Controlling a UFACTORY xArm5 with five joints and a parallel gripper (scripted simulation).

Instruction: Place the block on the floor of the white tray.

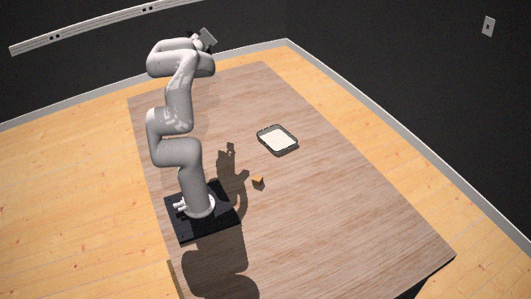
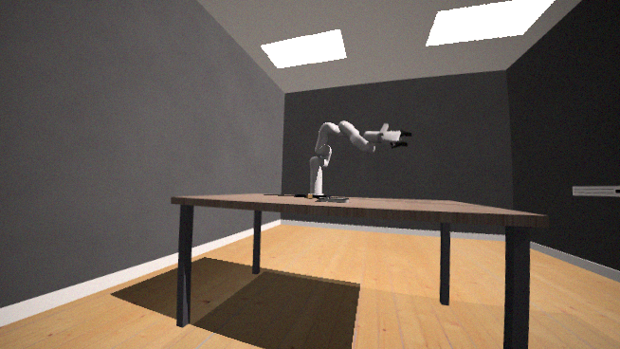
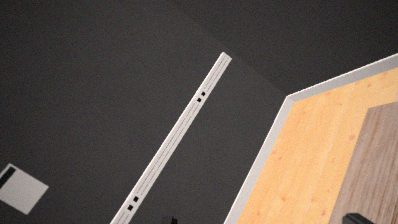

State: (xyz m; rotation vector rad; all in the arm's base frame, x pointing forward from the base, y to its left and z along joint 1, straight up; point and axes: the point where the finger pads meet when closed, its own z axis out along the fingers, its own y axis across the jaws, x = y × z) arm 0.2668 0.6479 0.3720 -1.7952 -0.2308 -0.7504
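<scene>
My hand is 10 mm past the wooden block, 630 mm to the left of it and 370 mm above it. Also, from my hand: white tray: 180 mm ahead, 420 mm to the right, 370 mm below.
</scene>
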